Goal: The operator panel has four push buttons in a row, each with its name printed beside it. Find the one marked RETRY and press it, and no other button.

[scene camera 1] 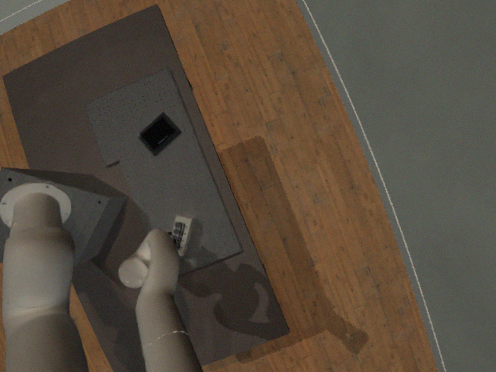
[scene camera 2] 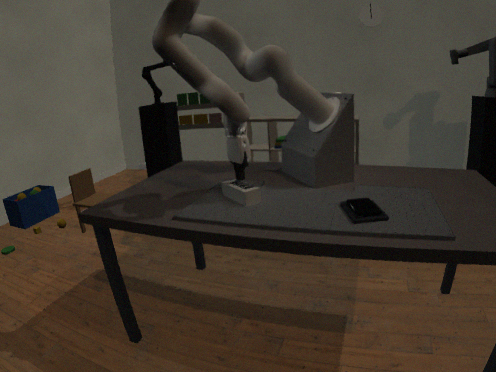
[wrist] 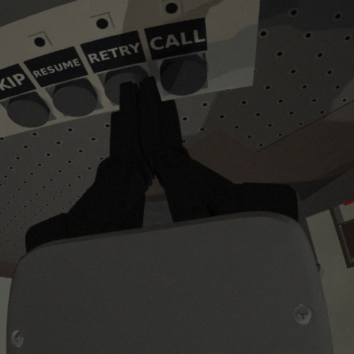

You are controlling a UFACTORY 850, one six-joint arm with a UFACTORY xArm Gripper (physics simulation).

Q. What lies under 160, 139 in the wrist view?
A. My gripper.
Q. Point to an operator panel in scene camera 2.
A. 246, 196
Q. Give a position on an operator panel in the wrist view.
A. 49, 49
